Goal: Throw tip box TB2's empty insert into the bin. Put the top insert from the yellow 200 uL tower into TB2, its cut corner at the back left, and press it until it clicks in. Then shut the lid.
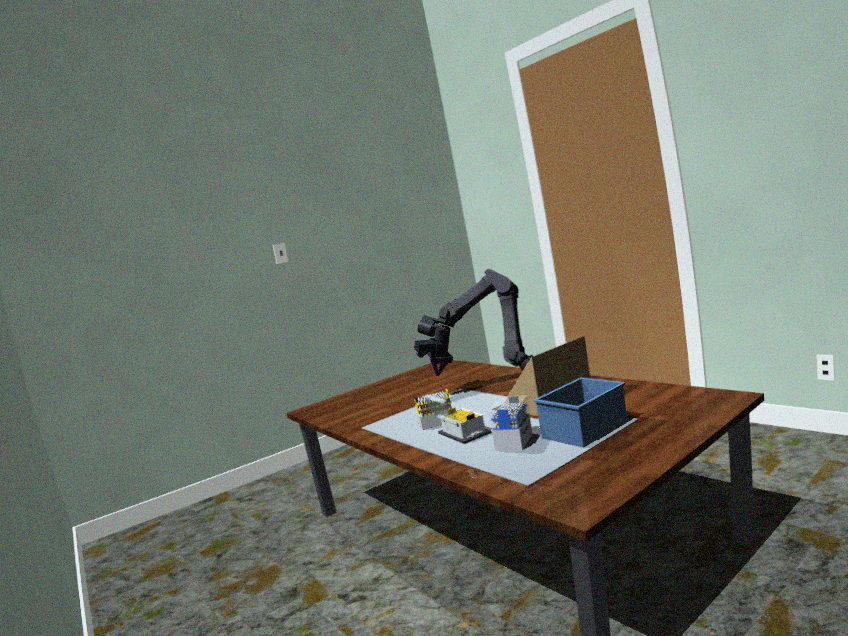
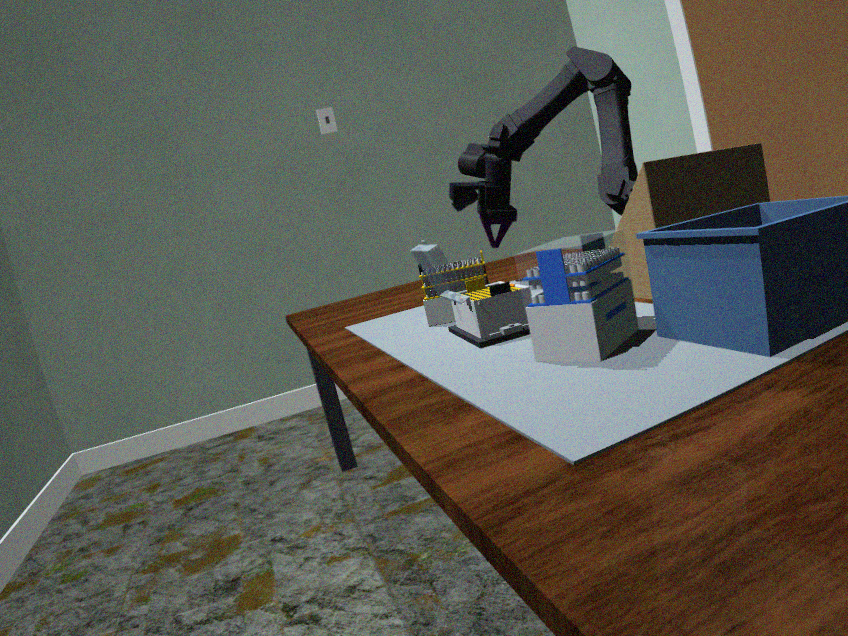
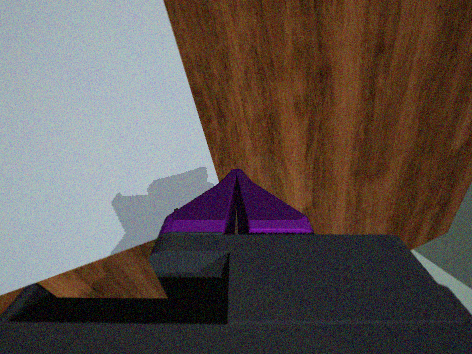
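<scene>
My gripper [image 1: 438,373] [image 2: 495,245] [image 3: 236,176] is shut with nothing between its purple fingertips, high above the table behind the boxes. A white tip box [image 1: 464,427] [image 2: 503,314] with a yellow grid insert [image 1: 463,414] [image 2: 481,293] sits on a dark base in the middle of the mat. No tips show in that insert; I cannot read any label. The yellow tower [image 1: 432,407] [image 2: 452,280] stands behind it to the left, with tips in its stacked inserts. The blue bin [image 1: 561,421] [image 2: 705,290] stands at the right. Cut corners are too small to tell.
A white box with a blue tower [image 1: 510,427] [image 2: 565,332] stands between the tip box and the bin. A cardboard panel [image 1: 561,369] [image 2: 708,181] rises behind the bin. The pale mat [image 1: 530,468] [image 2: 568,424] [image 3: 75,100] lies on the wooden table [image 1: 678,438] [image 2: 684,533] [image 3: 325,100].
</scene>
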